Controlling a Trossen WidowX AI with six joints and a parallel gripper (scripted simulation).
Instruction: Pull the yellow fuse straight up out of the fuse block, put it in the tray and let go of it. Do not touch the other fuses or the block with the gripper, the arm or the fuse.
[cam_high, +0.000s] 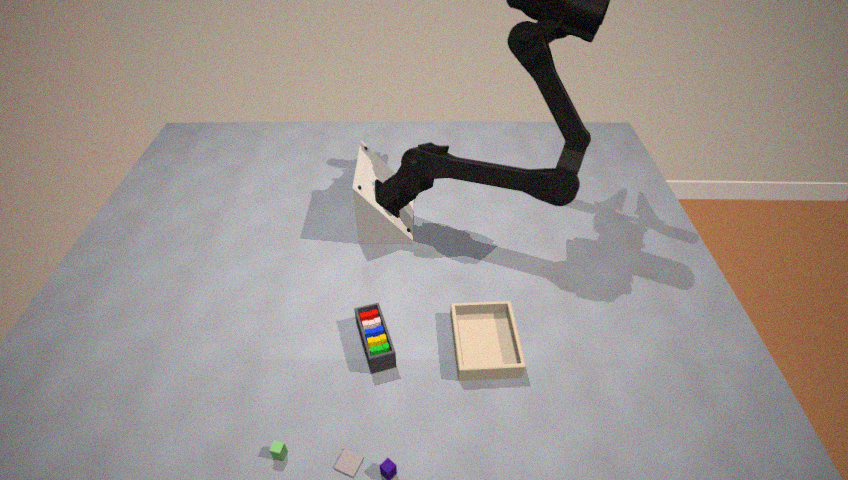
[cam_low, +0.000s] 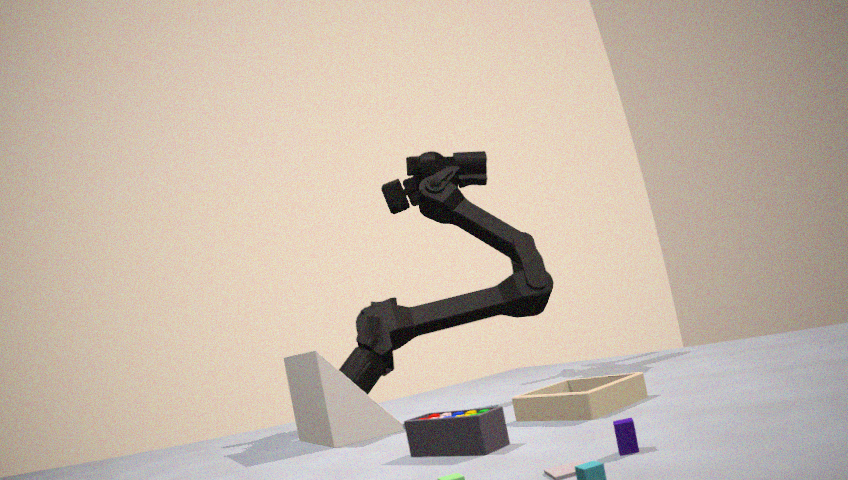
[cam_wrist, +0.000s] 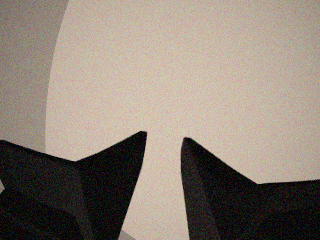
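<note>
My gripper tip is now 520 mm short of the yellow fuse, 400 mm above it and 390 mm to the left of it. Round my gripper tip: beige tray 510 mm ahead, 420 mm below, 220 mm to the right; pale fuse 480 mm ahead, 400 mm to the right, 400 mm below; red fuse 460 mm ahead, 410 mm to the right, 400 mm below.
</note>
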